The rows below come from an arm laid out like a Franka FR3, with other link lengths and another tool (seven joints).
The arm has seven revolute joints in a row. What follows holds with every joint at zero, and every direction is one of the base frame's.
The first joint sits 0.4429 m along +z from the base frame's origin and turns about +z.
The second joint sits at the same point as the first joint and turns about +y.
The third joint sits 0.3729 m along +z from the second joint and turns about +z.
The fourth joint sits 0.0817 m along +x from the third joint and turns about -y.
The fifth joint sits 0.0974 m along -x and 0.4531 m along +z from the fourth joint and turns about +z.
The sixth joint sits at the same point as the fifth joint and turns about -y.
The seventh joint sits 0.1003 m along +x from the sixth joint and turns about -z.
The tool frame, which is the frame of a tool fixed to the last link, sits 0.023 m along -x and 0.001 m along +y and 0.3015 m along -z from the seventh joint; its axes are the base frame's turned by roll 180, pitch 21.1 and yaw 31.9 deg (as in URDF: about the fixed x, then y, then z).
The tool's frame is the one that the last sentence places.
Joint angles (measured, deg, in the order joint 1, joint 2, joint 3, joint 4, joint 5, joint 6, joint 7), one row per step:
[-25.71, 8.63, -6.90, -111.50, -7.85, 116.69, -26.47]
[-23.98, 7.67, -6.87, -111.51, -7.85, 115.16, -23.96]
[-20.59, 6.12, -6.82, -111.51, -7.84, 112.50, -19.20]
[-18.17, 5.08, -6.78, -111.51, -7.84, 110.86, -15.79]
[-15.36, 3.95, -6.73, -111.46, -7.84, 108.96, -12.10]
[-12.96, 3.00, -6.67, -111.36, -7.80, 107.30, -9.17]
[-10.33, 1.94, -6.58, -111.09, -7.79, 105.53, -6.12]
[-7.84, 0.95, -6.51, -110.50, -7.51, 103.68, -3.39]
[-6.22, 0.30, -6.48, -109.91, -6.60, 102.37, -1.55]
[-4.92, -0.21, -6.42, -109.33, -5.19, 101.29, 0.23]
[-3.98, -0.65, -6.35, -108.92, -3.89, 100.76, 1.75]
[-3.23, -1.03, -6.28, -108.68, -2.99, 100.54, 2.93]
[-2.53, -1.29, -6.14, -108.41, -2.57, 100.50, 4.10]
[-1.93, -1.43, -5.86, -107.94, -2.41, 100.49, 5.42]
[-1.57, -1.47, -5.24, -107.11, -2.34, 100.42, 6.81]
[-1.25, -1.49, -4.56, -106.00, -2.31, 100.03, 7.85]
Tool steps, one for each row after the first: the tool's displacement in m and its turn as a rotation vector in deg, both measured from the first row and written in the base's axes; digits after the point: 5 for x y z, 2 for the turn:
[0.00534, 0.02004, 0.00878, 0.00, 0.26, -0.93]
[0.01483, 0.05868, 0.02283, -0.08, 0.79, -2.55]
[0.02107, 0.08584, 0.03233, -0.28, 1.02, -3.67]
[0.02683, 0.11720, 0.04295, -0.52, 1.34, -4.70]
[0.03055, 0.14410, 0.05228, -0.72, 1.62, -5.36]
[0.03438, 0.17308, 0.06409, -1.03, 1.73, -5.87]
[0.03788, 0.20110, 0.07769, -1.11, 1.65, -6.34]
[0.04059, 0.22246, 0.08789, -0.52, 1.39, -6.96]
[0.04329, 0.24334, 0.09661, 0.56, 1.04, -7.93]
[0.04637, 0.26007, 0.10372, 1.57, 0.48, -8.86]
[0.04897, 0.27291, 0.10920, 2.27, -0.07, -9.49]
[0.05220, 0.28350, 0.11404, 2.52, -0.64, -9.93]
[0.05654, 0.29316, 0.11954, 2.49, -1.30, -10.39]
[0.06261, 0.30331, 0.12725, 2.38, -2.16, -10.80]
[0.06827, 0.31350, 0.13707, 2.28, -2.94, -10.84]

